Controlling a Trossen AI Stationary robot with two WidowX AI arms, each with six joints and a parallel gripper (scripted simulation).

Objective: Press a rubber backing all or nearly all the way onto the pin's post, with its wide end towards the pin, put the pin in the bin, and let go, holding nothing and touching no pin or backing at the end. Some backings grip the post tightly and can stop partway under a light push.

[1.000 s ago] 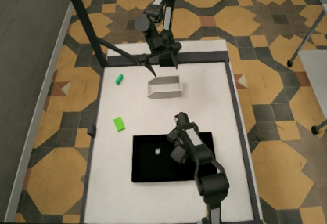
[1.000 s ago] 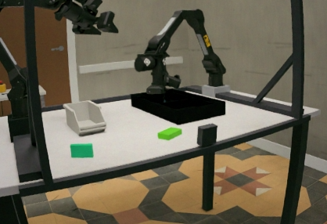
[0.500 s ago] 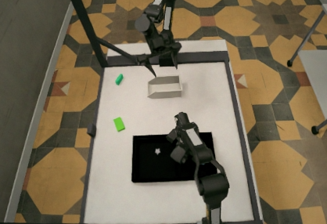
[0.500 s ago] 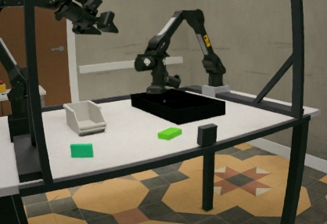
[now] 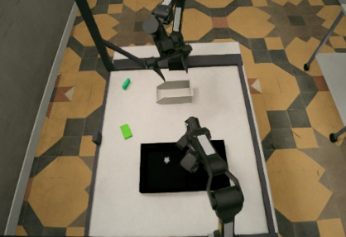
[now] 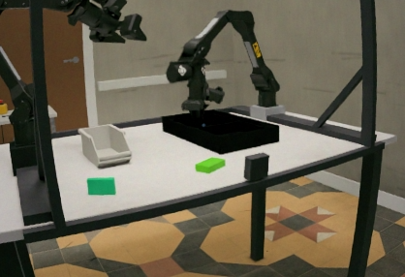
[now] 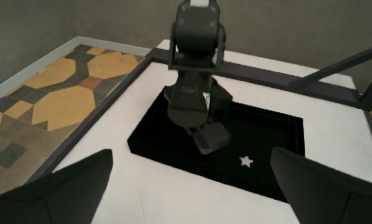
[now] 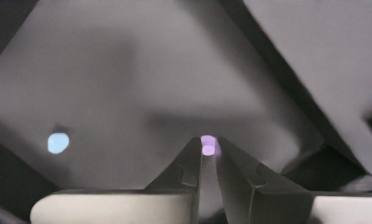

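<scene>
My right hand is 13 cm past the white star-shaped pin, 5 cm above it and 3 cm to the right of it. From my right hand the other things lie so: grey bin 36 cm to the left, 4 cm behind, 2 cm below; then black tray 6 cm behind, 4 cm below, 2 cm to the right.
</scene>
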